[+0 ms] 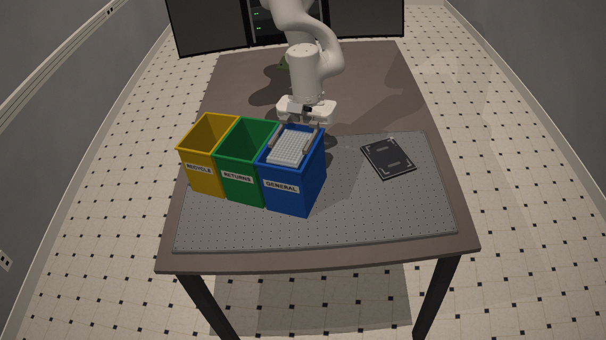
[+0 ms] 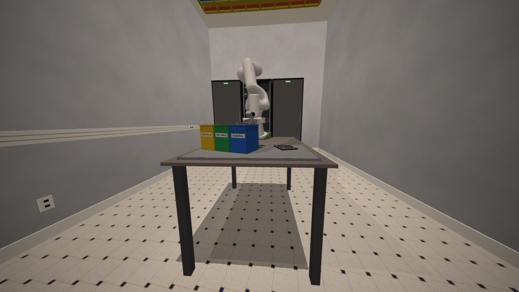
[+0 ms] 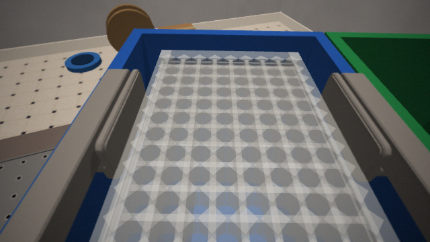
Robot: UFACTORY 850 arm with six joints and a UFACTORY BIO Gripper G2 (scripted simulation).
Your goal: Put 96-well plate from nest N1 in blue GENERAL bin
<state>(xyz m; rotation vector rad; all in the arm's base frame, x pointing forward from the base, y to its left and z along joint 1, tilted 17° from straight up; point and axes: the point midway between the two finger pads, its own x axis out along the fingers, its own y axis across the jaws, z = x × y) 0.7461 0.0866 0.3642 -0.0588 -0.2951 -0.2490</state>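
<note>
The clear 96-well plate lies 1 cm below my hand. Round my hand: yellow recycle bin: 25 cm to the right, 9 cm below, 7 cm behind; then blue bin labelled GENERAL: 9 cm below; then green returns bin: 13 cm to the right, 9 cm below, 3 cm behind.
</note>
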